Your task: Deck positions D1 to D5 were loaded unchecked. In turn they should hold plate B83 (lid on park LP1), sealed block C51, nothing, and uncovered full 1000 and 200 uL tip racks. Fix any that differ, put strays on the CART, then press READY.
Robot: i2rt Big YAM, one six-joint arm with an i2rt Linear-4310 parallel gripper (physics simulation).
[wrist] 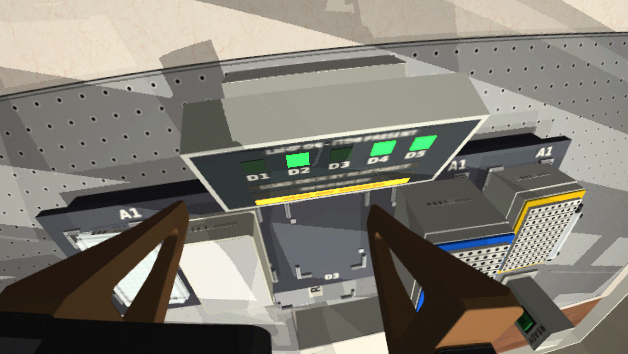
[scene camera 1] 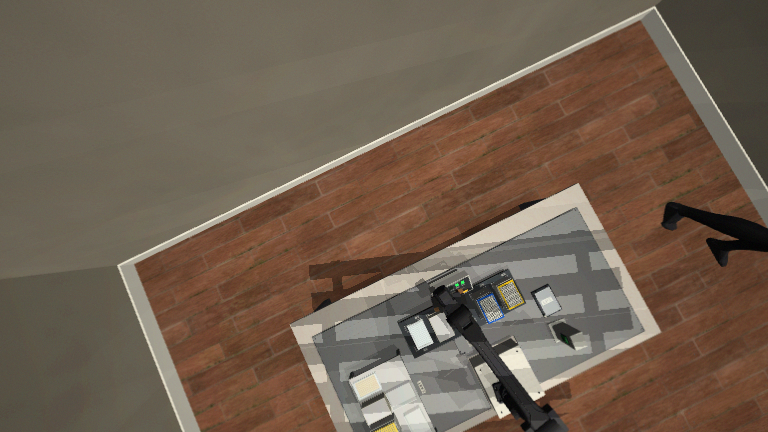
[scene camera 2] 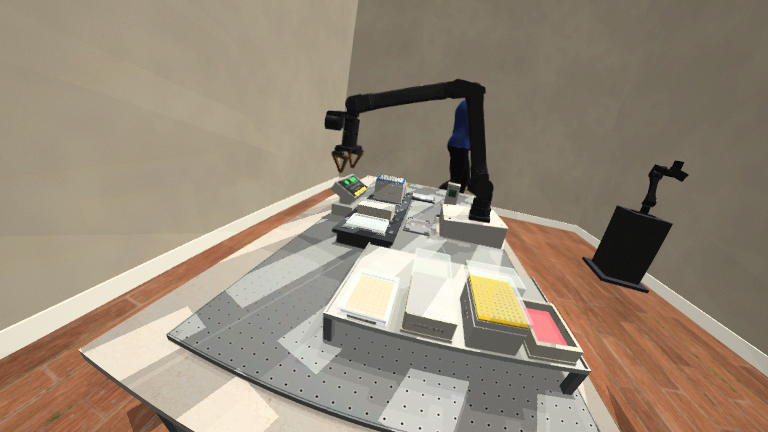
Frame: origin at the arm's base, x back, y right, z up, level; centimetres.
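Seen in the pictures: gripper, between the fingertips: (wrist: 279, 212) (scene camera 2: 346, 170); arm's base, origin of its link: (scene camera 2: 479, 217).
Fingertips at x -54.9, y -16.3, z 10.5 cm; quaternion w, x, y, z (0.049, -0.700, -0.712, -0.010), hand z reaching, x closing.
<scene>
Offsets run from my fingertips to a thing's top centre. "spot": to the spot under its first point.
My gripper (wrist: 279, 212) (scene camera 2: 346, 167) is open and empty, high above the deck near the lamp panel @[spot: dx +0.0, dy +4.2, dz -5.6 cm] (wrist: 335, 160) (scene camera 2: 351, 186). D2, D4 and D5 lamps are green; D1 and D3 are dark. A clear-white plate @[dx +19.2, dy -16.5, dz -11.3 cm] (scene camera 1: 418, 334) (scene camera 2: 367, 222) sits at D1, partly behind a finger in the wrist view; I cannot tell whether it is lidded. A cream block @[dx +17.3, dy -5.1, dz -9.1 cm] (wrist: 220, 270) (scene camera 2: 375, 209) sits at D2. D3 (wrist: 320, 245) is empty. The blue tip rack @[dx +13.2, dy +19.3, dz -3.0 cm] (wrist: 480, 257) (scene camera 1: 489, 307) is at D4, the yellow tip rack @[dx +11.2, dy +31.5, dz -6.8 cm] (wrist: 542, 225) (scene camera 1: 510, 294) at D5, holes showing. The READY button @[dx +39.9, dy +51.5, dz -8.9 cm] (wrist: 526, 321) (scene camera 2: 452, 192) is green.
A raised white shelf (scene camera 2: 343, 268) bears a peach plate @[dx +35.4, dy -49.1, dz -10.8 cm] (scene camera 2: 370, 296), a cream block @[dx +46.0, dy -47.3, dz -8.2 cm] (scene camera 2: 429, 317), a yellow rack @[dx +56.7, dy -45.5, dz -5.4 cm] (scene camera 2: 496, 300) and a red-bottomed bin @[dx +67.3, dy -43.8, dz -9.3 cm] (scene camera 2: 546, 326). A low pale nest @[dx +31.5, dy +7.4, dz -17.0 cm] (scene camera 2: 417, 226) lies beside the deck. A white-topped item @[dx +23.4, dy +52.7, dz -16.6 cm] (scene camera 1: 546, 300) lies beyond D5.
</scene>
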